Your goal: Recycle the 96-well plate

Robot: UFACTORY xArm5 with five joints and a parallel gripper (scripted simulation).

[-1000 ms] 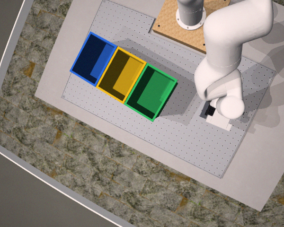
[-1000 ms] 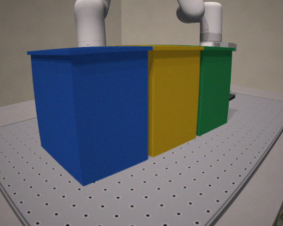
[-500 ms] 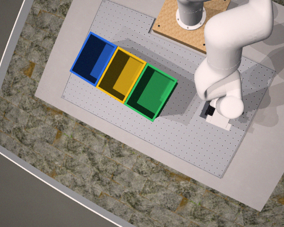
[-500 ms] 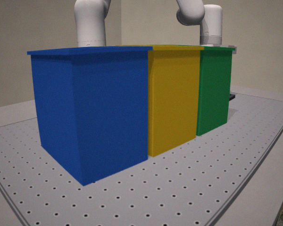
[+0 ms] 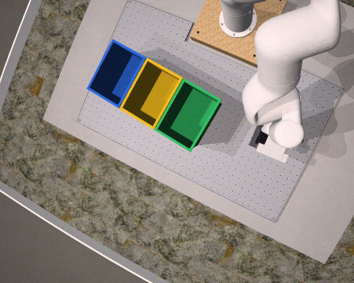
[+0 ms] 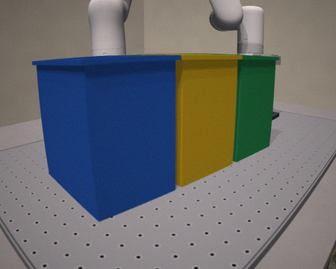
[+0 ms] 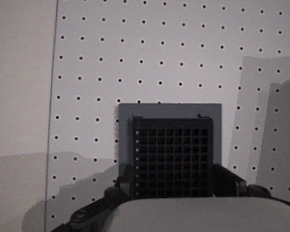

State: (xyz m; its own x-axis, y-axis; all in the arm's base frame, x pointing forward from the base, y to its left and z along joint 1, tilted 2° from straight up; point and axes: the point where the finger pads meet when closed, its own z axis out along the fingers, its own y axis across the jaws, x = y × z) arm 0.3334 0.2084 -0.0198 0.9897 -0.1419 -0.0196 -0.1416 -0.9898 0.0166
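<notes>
Now: the 96-well plate 10 mm below my hand. From my hand the other things lie so: green bin: 20 mm ahead, 280 mm to the right, 60 mm above; then grey plate nest: 20 mm below; then yellow bin: 20 mm behind, 410 mm to the right, 60 mm above.
</notes>
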